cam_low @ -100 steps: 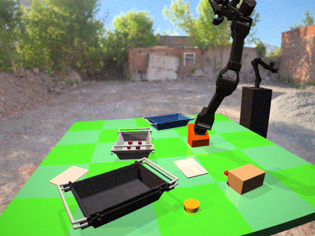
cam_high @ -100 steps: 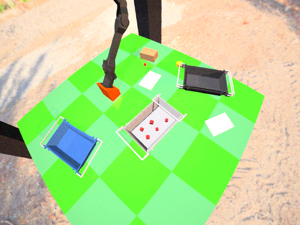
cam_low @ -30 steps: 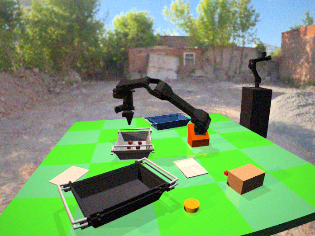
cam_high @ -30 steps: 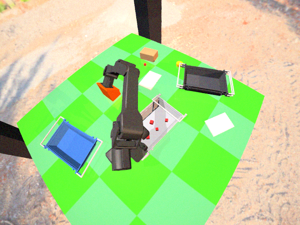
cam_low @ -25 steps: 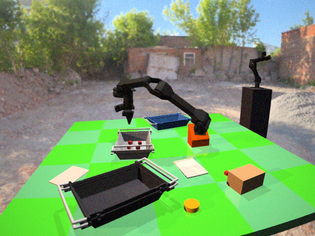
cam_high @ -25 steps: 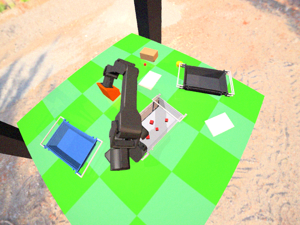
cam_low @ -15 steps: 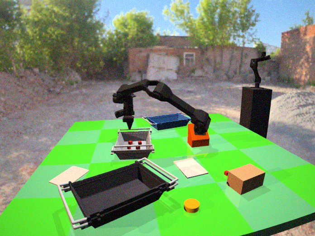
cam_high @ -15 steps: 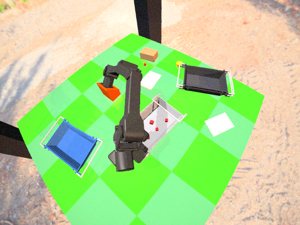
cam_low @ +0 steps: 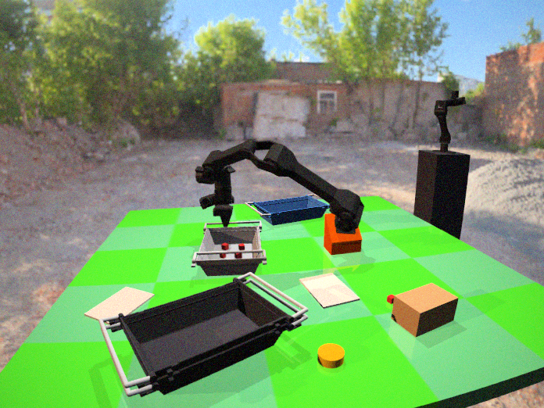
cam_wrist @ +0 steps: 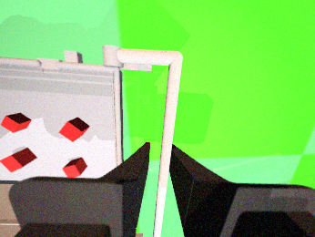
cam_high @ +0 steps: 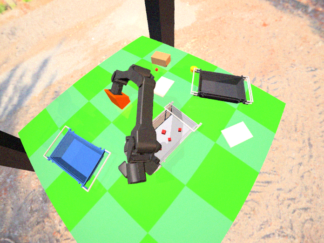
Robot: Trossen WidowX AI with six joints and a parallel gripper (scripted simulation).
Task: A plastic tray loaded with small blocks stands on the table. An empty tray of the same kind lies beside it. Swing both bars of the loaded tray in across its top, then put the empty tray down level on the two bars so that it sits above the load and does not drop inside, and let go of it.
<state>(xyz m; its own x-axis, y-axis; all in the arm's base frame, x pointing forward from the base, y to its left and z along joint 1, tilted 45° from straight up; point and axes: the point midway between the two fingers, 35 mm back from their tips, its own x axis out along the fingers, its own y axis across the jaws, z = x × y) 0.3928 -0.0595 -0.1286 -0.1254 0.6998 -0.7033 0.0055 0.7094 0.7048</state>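
The blue tray is 26 cm behind my gripper tip and 24 cm to the right of it. Also, from my gripper tip: cardboard box 56 cm to the left, 46 cm behind, 2 cm below; then yellow disc 65 cm to the left, 23 cm behind, 4 cm below.
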